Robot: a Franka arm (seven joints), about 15 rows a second.
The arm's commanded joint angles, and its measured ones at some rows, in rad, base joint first. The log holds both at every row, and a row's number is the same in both.
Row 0, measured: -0.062, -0.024, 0.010, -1.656, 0.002, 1.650, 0.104
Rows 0 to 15, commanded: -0.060, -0.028, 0.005, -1.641, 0.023, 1.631, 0.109; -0.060, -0.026, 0.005, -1.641, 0.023, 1.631, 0.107; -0.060, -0.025, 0.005, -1.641, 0.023, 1.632, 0.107; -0.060, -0.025, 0.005, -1.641, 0.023, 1.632, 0.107; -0.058, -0.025, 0.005, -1.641, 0.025, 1.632, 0.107; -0.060, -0.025, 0.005, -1.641, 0.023, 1.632, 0.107; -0.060, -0.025, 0.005, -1.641, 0.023, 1.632, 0.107; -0.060, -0.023, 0.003, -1.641, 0.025, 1.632, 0.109; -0.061, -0.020, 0.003, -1.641, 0.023, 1.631, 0.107; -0.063, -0.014, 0.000, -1.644, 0.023, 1.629, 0.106; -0.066, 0.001, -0.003, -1.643, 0.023, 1.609, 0.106; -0.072, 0.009, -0.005, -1.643, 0.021, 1.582, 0.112; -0.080, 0.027, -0.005, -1.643, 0.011, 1.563, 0.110; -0.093, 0.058, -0.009, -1.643, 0.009, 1.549, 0.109; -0.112, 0.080, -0.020, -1.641, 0.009, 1.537, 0.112; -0.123, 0.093, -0.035, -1.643, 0.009, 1.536, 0.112
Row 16, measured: -0.092, 0.044, -0.014, -1.661, 0.002, 1.559, 0.106
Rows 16 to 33, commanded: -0.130, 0.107, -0.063, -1.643, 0.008, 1.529, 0.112; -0.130, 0.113, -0.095, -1.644, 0.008, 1.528, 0.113; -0.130, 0.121, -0.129, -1.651, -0.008, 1.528, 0.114; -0.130, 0.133, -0.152, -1.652, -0.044, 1.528, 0.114; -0.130, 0.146, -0.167, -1.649, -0.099, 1.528, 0.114; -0.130, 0.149, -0.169, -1.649, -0.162, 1.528, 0.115; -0.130, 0.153, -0.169, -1.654, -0.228, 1.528, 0.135; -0.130, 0.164, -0.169, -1.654, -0.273, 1.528, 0.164; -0.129, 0.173, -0.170, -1.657, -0.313, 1.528, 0.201; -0.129, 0.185, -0.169, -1.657, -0.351, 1.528, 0.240; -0.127, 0.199, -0.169, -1.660, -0.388, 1.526, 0.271; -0.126, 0.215, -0.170, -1.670, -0.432, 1.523, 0.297; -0.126, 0.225, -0.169, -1.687, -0.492, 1.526, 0.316; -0.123, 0.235, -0.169, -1.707, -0.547, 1.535, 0.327; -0.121, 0.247, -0.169, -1.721, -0.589, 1.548, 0.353; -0.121, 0.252, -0.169, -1.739, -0.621, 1.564, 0.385; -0.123, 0.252, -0.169, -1.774, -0.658, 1.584, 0.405; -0.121, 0.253, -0.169, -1.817, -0.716, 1.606, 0.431
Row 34, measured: -0.130, 0.263, -0.169, -1.740, -0.620, 1.567, 0.358
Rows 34 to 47, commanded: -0.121, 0.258, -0.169, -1.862, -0.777, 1.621, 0.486; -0.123, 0.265, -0.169, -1.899, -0.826, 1.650, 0.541; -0.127, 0.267, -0.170, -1.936, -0.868, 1.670, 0.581; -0.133, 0.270, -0.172, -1.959, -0.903, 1.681, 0.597; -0.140, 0.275, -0.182, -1.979, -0.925, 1.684, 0.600; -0.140, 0.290, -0.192, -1.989, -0.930, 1.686, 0.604; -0.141, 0.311, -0.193, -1.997, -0.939, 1.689, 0.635; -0.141, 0.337, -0.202, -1.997, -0.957, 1.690, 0.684; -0.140, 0.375, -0.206, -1.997, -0.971, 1.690, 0.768; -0.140, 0.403, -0.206, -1.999, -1.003, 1.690, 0.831; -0.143, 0.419, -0.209, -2.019, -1.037, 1.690, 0.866; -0.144, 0.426, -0.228, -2.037, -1.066, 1.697, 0.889; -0.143, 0.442, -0.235, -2.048, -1.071, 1.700, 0.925; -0.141, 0.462, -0.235, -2.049, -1.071, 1.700, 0.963
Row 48, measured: -0.143, 0.437, -0.223, -2.033, -1.036, 1.689, 0.878
